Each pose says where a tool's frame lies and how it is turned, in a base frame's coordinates. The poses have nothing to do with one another.
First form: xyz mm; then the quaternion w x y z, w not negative.
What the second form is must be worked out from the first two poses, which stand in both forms.
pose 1, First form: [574.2 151.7 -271.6 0.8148 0.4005 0.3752 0.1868]
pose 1, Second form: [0.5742 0.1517 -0.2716 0.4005 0.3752 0.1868 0.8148]
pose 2, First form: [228.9 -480.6 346.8 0.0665 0.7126 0.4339 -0.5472]
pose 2, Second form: [0.2289 -0.4806 0.3468 0.7126 0.4339 -0.5472 0.0665]
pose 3, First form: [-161.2 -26.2 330.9 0.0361 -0.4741 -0.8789 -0.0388]
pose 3, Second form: [-0.1612 -0.0262 0.3309 -0.4741 -0.8789 -0.0388 0.0361]
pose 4, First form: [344.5 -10.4 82.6 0.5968 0.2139 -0.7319 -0.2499]
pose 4, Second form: [0.3445 -0.0104 0.0826 0.2139 -0.7319 -0.2499 0.5968]
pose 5, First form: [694.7 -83.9 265.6 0.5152 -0.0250 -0.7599 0.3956]
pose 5, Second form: [0.6947 -0.0839 0.2656 -0.0250 -0.7599 0.3956 0.5152]
